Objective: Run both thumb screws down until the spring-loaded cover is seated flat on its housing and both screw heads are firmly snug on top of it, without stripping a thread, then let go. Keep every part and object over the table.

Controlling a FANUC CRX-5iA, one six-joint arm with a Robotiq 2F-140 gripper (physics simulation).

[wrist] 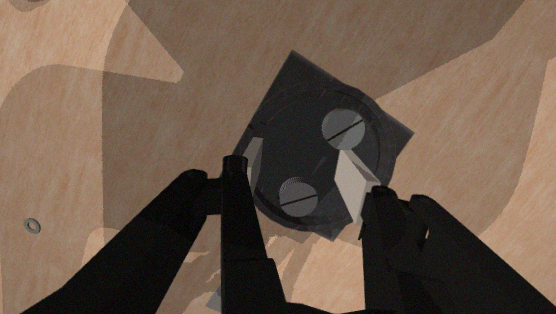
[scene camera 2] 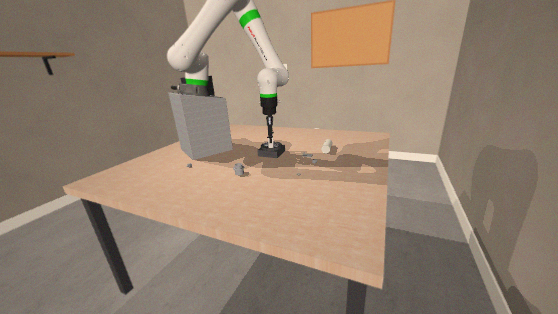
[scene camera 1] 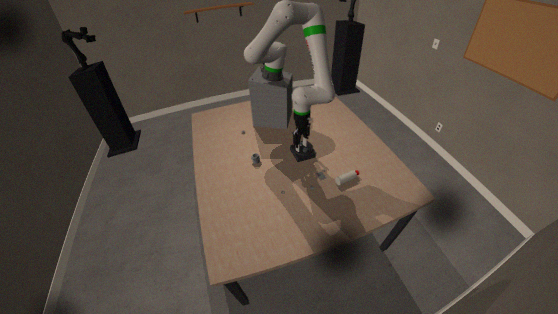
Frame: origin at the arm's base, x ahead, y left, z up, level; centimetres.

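Where they show: gripper, between the fingertips: (wrist: 299, 159) (scene camera 2: 271, 146) (scene camera 1: 301, 148); arm's base, origin of its link: (scene camera 2: 197, 95) (scene camera 1: 272, 76).
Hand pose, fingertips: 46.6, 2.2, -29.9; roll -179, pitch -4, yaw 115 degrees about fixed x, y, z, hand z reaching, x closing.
Note:
Each offset is from my fingertips to the top centre of the thing, as dx, dy, dz. "spot": to the spot under its first point.
The dark square housing {-0.5, +1.5, +0.2} (scene camera 1: 303, 156) (scene camera 2: 270, 153) (wrist: 294, 67) sits on the table with the round dark cover {-0.6, +1.5, -0.1} (wrist: 292, 132) on top. In the wrist view, one grey slotted screw head {spot: -3.7, +1.3, +0.9} (wrist: 343, 129) is at the cover's upper right and the other screw head {spot: +2.5, +1.4, +1.1} (wrist: 298, 198) at its lower left. Knurling shows on the lower screw's far side. My gripper (scene camera 1: 301, 145) (scene camera 2: 270, 143) (wrist: 299, 159) is open, pointing down over the cover. Its pale pads stand apart on either side of the lower screw, with gaps. The right pad's tip overlaps the upper screw's lower edge in view. Cover height and screw seating are unclear.
A white bottle {+29.7, +16.7, -0.4} (scene camera 1: 346, 178) (scene camera 2: 327, 146), a grey cup-like part {-4.6, -28.5, -0.4} (scene camera 1: 256, 159) (scene camera 2: 239, 170), a flat grey piece {+21.0, +3.7, -5.1} (scene camera 1: 321, 176) (scene camera 2: 307, 155), a washer {+24.2, -21.3, -5.2} (scene camera 1: 282, 192) (wrist: 32, 225) and a small nut-like part {-36.6, -29.5, -3.4} (scene camera 1: 243, 132) (scene camera 2: 189, 165) lie around. The robot's grey pedestal (scene camera 1: 271, 102) (scene camera 2: 206, 127) stands behind.

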